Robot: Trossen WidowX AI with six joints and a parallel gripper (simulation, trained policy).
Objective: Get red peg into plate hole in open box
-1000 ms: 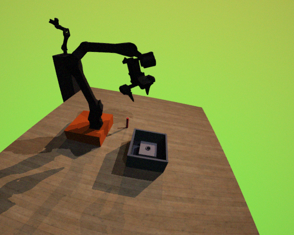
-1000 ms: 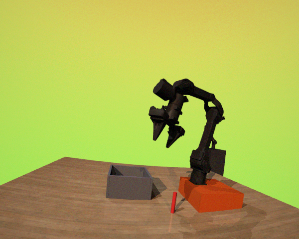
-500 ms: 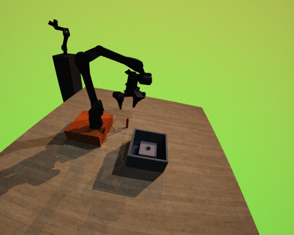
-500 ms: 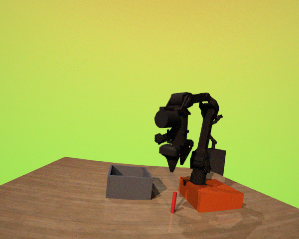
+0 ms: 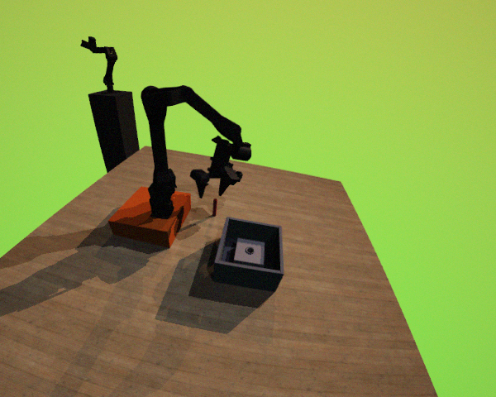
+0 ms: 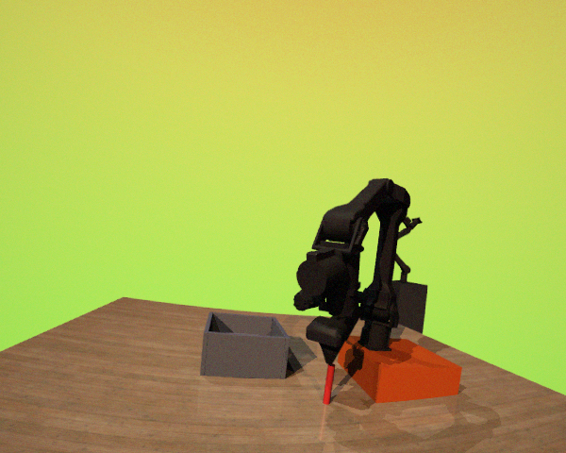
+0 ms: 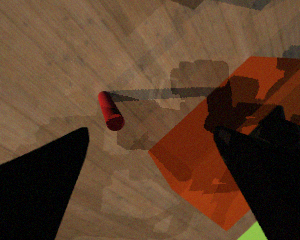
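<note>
Right now my gripper tip is 6 cm above the red peg, 2 cm to the right of it and 2 cm short of it. Also, from my gripper tip: light plate (19 cm to the right, 17 cm ahead, 6 cm below); grey box (19 cm to the right, 17 cm ahead, 8 cm below).
</note>
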